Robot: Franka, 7 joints.
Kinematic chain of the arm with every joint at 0, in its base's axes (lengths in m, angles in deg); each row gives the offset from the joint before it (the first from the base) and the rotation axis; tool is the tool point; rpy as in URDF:
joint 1: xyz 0 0 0.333 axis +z
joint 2: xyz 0 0 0 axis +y
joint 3: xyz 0 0 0.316 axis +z
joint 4: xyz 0.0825 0 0 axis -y
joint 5: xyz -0.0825 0 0.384 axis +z
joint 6: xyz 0 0 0 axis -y
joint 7: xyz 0.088 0 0 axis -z
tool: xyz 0 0 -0.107 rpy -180 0 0
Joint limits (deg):
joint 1: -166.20..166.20
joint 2: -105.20..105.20
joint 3: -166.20..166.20
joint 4: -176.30..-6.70
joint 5: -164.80..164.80
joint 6: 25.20..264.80
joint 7: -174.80..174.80
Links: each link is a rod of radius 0.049 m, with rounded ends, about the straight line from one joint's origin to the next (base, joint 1, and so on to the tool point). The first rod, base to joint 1, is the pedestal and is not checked.
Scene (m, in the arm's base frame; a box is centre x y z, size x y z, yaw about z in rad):
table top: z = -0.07
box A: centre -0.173 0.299 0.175 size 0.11 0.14 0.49 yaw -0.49
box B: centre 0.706 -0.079 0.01 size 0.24 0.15 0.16 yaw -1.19
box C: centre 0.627 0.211 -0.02 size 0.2 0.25 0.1 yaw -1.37
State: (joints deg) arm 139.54 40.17 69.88 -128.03 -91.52 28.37 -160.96
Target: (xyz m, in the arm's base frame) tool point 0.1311 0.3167 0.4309
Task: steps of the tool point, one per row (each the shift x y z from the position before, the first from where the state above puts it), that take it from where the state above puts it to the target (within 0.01 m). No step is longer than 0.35 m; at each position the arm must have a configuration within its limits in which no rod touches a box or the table.
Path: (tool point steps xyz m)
1: -0.0628 0.1219 0.1889
2: 0.0383 0.0589 0.2163
3: 0.0771 -0.0621 0.1755
4: 0.0597 0.2802 -0.1117
5: 0.2265 0.1771 -0.1625
6: 0.2722 -0.0247 -0.1892
7: 0.1557 -0.2008 -0.1766
8: -0.0483 -0.2322 -0.1205
9: 0.0511 0.0768 0.0707
10: -0.0116 0.0818 0.0857
11: -0.0691 0.0611 0.0816
12: -0.1073 0.0261 0.0683

